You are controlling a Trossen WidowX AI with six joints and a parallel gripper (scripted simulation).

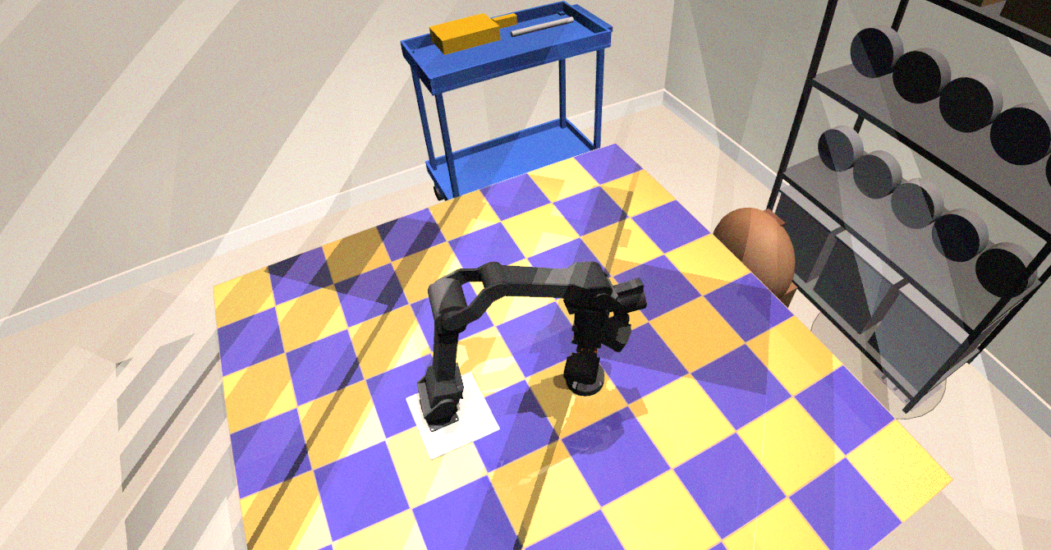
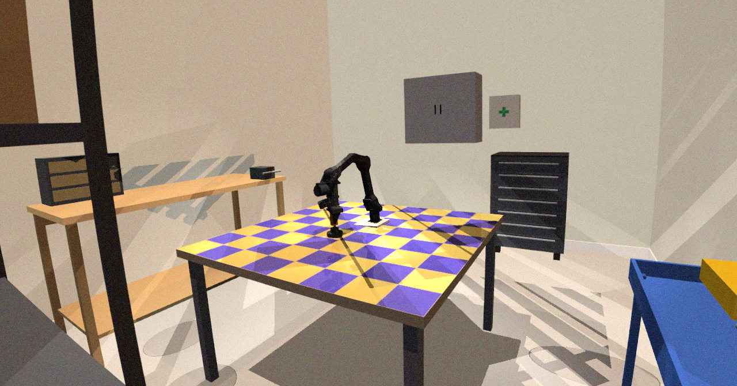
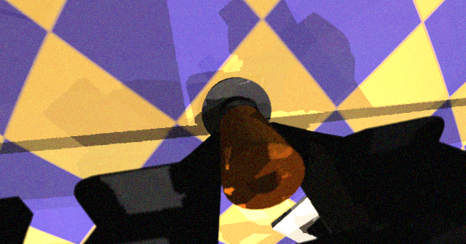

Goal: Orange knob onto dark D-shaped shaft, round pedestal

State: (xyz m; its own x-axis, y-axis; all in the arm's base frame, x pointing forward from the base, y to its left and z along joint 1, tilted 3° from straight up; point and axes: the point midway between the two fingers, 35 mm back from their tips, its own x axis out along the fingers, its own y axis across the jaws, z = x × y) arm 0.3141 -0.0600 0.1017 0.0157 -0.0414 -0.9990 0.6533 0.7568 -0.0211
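My gripper tip is 2 cm below the orange knob. Round my gripper tip: round pedestal 4 cm below.
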